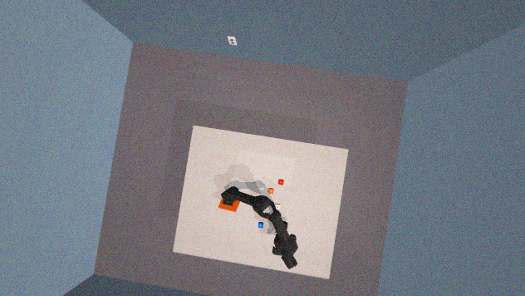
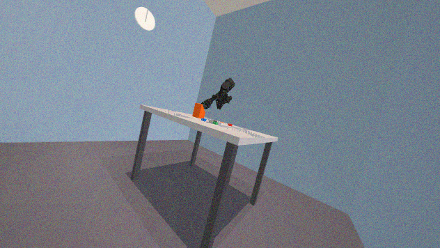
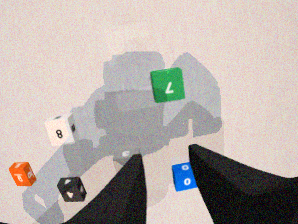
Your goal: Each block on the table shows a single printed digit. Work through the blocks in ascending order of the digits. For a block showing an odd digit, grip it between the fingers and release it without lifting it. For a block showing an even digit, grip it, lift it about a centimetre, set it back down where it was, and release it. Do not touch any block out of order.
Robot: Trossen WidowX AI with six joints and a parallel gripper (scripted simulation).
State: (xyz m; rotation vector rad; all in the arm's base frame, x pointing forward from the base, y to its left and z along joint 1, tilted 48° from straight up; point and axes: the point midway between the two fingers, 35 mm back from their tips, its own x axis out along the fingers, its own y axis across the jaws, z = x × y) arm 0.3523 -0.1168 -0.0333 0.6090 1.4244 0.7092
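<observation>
Right now my gripper tip is 12 cm above the green block, 2 cm to the left of it and 1 cm short of it. Also, from my gripper tip: white block (12 cm below, 11 cm to the left, 3 cm behind); dark grey block (12 cm to the left, 12 cm below, 12 cm behind); blue block (12 cm below, 11 cm behind, 4 cm to the right).
</observation>
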